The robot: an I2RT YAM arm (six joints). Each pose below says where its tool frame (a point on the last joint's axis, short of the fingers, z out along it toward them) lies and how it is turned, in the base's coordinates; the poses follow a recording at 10 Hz.
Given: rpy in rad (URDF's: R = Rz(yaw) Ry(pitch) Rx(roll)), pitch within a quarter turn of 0, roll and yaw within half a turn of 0; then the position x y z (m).
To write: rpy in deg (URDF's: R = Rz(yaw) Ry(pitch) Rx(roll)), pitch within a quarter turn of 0, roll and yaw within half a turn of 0; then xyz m. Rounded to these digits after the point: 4 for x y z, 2 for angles.
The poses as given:
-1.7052, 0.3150, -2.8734, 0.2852, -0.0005, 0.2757
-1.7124, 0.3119, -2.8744, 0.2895, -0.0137, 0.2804
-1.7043, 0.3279, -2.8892, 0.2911, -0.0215, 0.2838
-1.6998, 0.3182, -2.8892, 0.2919, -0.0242, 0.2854
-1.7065, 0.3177, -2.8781, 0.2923, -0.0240, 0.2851
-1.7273, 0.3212, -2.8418, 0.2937, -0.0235, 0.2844
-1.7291, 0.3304, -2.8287, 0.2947, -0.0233, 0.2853
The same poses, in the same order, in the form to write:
-97.70, 18.05, -164.63, 0.2852, -0.0005, 0.2757
-98.11, 17.87, -164.69, 0.2895, -0.0137, 0.2804
-97.65, 18.79, -165.54, 0.2911, -0.0215, 0.2838
-97.39, 18.23, -165.54, 0.2919, -0.0242, 0.2854
-97.78, 18.20, -164.90, 0.2923, -0.0240, 0.2851
-98.97, 18.40, -162.82, 0.2937, -0.0235, 0.2844
-99.07, 18.93, -162.07, 0.2947, -0.0233, 0.2853

